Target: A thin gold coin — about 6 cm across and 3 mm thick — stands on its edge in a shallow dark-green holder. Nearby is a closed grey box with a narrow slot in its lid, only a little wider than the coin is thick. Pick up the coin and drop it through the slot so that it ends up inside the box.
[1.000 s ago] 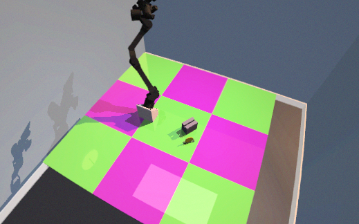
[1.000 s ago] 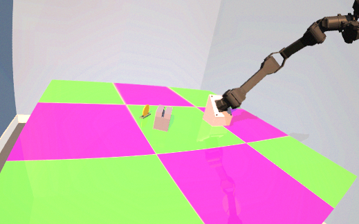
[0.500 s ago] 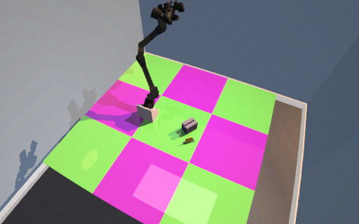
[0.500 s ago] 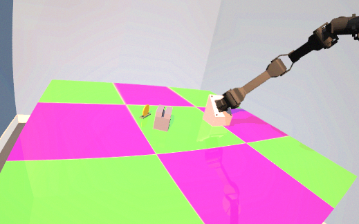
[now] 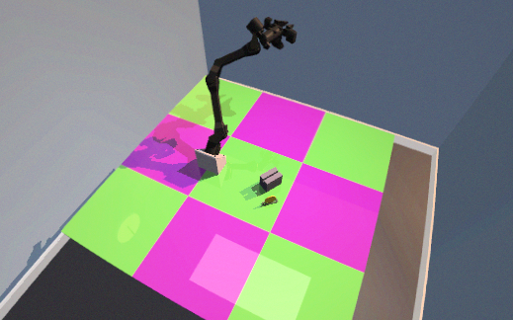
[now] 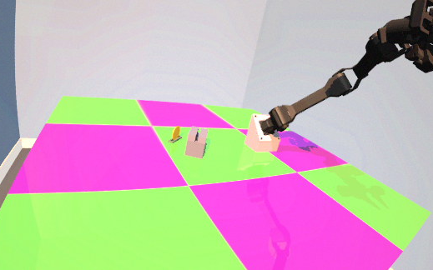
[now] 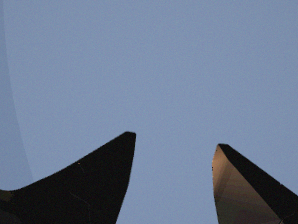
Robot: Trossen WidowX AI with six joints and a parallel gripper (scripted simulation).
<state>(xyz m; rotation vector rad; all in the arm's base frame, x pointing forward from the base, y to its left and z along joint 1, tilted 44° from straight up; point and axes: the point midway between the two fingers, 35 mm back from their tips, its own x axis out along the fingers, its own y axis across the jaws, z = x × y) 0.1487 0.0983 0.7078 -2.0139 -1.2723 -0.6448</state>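
Now: the gold coin 71 cm to the right of my gripper tip, 49 cm below it and 14 cm ahead of it.
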